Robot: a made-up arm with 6 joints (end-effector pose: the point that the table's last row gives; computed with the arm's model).
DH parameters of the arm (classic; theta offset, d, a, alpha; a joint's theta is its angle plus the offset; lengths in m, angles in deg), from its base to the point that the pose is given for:
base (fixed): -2.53 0 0.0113 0
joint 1: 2.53 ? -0.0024 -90
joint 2: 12.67 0 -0.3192 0
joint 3: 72.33 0.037 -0.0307 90
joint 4: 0 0.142 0.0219 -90
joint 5: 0 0.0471 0.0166 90
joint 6: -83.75 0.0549 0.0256 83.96
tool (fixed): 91.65 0.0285 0 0
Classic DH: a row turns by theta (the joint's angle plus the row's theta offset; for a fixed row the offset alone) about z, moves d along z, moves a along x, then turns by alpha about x.
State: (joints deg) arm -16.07 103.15 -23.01 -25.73 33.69 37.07
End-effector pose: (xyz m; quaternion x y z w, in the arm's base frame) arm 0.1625 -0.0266 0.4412 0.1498 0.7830 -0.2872 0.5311
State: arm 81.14 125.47 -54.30 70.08 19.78 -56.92
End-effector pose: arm -0.0039 0.3909 0.3948 -0.2417 0.6324 0.5202 0.5206
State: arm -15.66 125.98 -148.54 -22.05 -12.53 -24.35
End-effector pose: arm 0.4126 -0.0409 0.6632 -0.3663 -0.2289 -0.2037 0.8786
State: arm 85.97 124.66 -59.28 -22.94 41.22 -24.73
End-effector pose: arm -0.0152 0.3110 0.3711 -0.7423 0.3718 0.4740 0.2934
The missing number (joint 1, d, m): 0.3386
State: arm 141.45 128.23 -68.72 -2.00 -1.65 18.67
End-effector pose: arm -0.3067 0.1913 0.3820 -0.3899 0.3370 0.7847 0.3445
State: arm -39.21 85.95 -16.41 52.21 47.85 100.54
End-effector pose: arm 0.1721 0.0375 0.5206 -0.7860 -0.1238 0.5461 0.2620
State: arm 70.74 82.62 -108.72 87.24 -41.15 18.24
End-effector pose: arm 0.0443 0.1620 0.7900 0.8838 0.1144 0.3236 0.3180
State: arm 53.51 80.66 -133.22 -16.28 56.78 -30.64
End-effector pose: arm 0.0561 0.1515 0.7983 -0.2796 -0.0596 0.3219 0.9026
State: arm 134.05 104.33 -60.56 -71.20 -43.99 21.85
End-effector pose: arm -0.2395 0.1791 0.5260 0.1951 0.1832 -0.9635 0.0071
